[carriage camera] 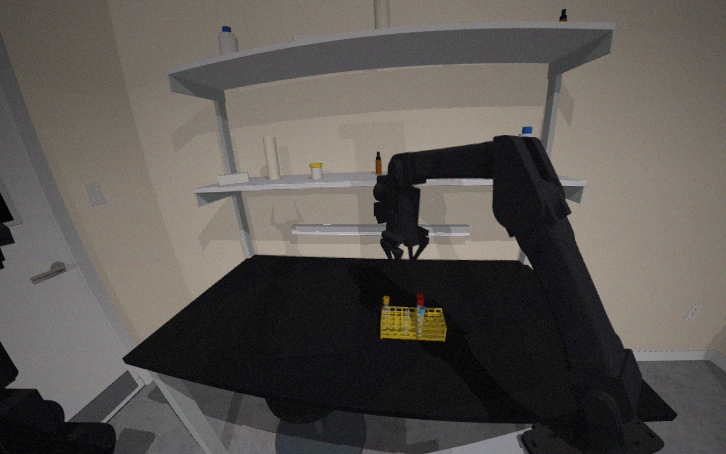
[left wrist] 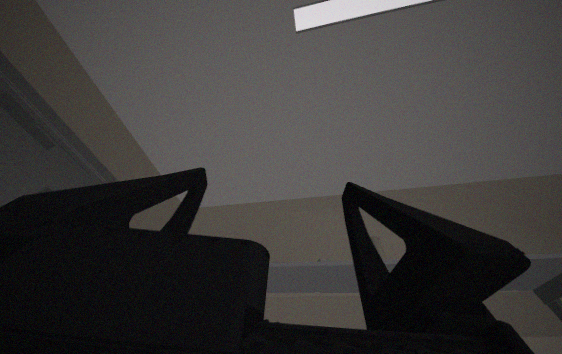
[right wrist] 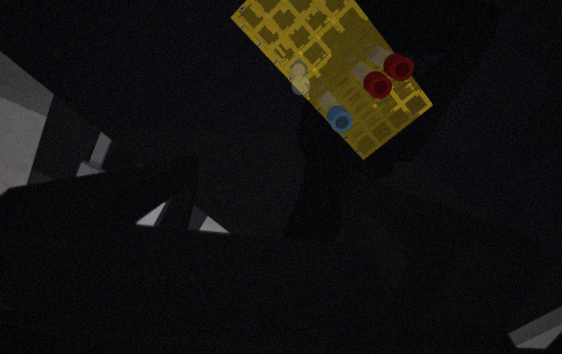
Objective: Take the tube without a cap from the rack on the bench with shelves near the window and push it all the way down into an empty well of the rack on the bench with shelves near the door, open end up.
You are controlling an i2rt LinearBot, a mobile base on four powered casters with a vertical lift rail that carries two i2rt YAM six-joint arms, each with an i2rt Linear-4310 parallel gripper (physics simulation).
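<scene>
A yellow tube rack [carriage camera: 398,337] [right wrist: 364,153] stands on the black bench. A clear tube without a cap [carriage camera: 406,321] [right wrist: 300,84] stands upright in it, open end up, in a well along one long side. Its top stands lower than the caps. My right gripper [carriage camera: 402,259] [right wrist: 272,176] is partly open and empty, pointing down, well above the bench and apart from the rack; its fingers are very dark in the right wrist view. My left gripper [left wrist: 275,183] is wide open and empty, facing the ceiling and upper wall. A second rack does not show.
The rack also holds tubes with a blue cap [carriage camera: 421,310] [right wrist: 340,119], red caps [carriage camera: 419,298] [right wrist: 377,85] and an orange cap [carriage camera: 386,300]. Shelves with bottles and jars [carriage camera: 315,171] rise behind the bench [carriage camera: 299,331]. A door [carriage camera: 48,321] is at the left, a stool [carriage camera: 321,433] below.
</scene>
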